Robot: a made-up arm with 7 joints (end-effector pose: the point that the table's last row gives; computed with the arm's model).
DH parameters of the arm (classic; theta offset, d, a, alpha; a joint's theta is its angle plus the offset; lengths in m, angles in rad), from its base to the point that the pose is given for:
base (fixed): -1.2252 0 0.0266 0
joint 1: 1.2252 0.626 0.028 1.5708
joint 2: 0 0.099 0.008 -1.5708
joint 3: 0 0.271 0.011 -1.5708
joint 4: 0 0.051 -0.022 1.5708
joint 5: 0 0.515 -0.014 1.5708
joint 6: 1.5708 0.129 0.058 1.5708
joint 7: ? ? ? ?
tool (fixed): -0.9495 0.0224 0 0
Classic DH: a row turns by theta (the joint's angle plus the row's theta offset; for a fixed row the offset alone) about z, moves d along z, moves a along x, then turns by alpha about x.
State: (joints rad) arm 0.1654 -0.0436 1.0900 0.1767 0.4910 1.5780 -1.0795
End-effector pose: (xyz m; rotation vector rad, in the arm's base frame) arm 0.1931 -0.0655 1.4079 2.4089 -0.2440 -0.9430
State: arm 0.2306 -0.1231 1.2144 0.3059 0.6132 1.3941 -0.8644
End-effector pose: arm 0.2581 0.0537 1.3840 1.9881 0.3249 -0.7665
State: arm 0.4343 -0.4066 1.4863 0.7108 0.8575 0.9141 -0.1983
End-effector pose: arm 0.2533 0.4047 1.2068 0.4338 1.3464 -0.3170
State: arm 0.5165 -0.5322 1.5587 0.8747 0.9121 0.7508 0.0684
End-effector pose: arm 0.1804 0.4997 1.1104 -0.2285 1.4776 -0.1803
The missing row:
joint 7: 1.3634 0.0215 -0.0091 2.3973
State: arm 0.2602 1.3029 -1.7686 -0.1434 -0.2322 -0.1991 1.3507
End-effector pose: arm -0.7723 -0.1954 0.7990 -1.5505 -0.8315 0.2162
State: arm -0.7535 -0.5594 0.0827 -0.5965 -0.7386 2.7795 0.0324
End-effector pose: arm -0.0543 -0.1498 1.2895 -1.4318 2.6763 -0.7787
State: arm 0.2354 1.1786 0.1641 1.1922 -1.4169 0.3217 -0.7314
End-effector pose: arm -0.3413 -0.0654 1.3067 0.0207 2.1056 2.0950
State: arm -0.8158 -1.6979 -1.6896 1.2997 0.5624 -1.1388 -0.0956
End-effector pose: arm -0.2077 -0.7374 0.6598 0.9907 -1.5164 0.3991
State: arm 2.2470 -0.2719 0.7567 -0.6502 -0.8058 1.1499 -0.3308
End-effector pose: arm 0.3880 0.1175 1.3052 1.6905 1.1501 -0.8318
